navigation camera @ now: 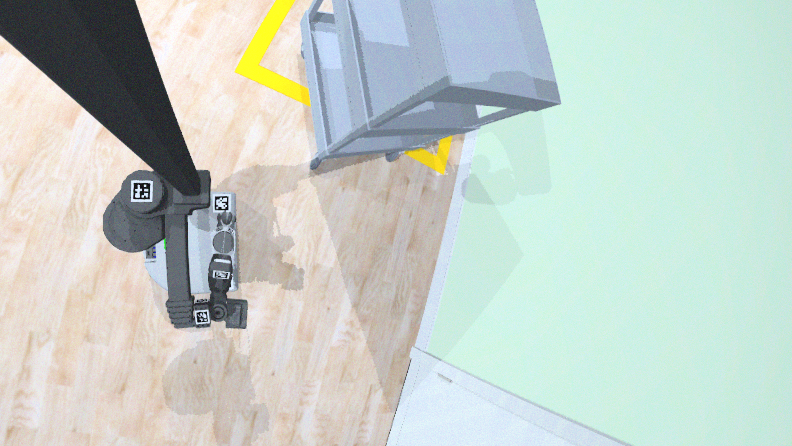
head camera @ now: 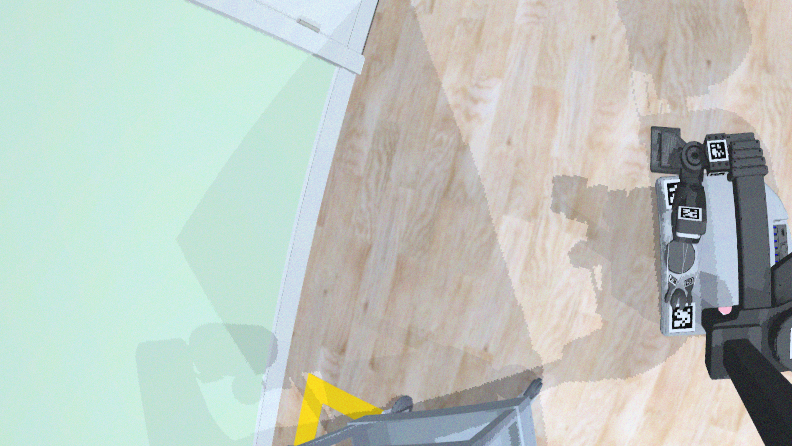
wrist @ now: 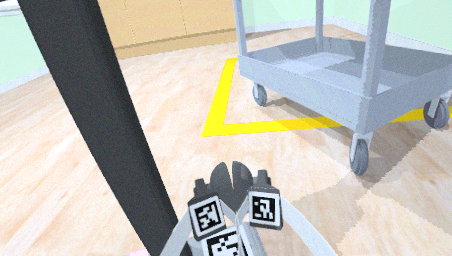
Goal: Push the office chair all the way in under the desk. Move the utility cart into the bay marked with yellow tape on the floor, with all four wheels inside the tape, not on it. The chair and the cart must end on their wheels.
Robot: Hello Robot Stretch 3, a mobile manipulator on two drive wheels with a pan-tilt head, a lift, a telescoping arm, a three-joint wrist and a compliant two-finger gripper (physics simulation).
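Note:
The grey utility cart stands upright on its wheels, askew over the yellow tape bay. In the wrist view its nearest wheel is outside the tape and a left wheel is inside. The right wheel is at or just outside the tape; I cannot tell exactly. The fourth wheel is hidden. My gripper is shut, empty, folded over my base and apart from the cart. The office chair and desk do not show.
A green wall with a white skirting runs beside the cart. A white panelled piece with a small handle stands along it. A wooden cabinet stands beyond the bay. My dark mast crosses the wrist view.

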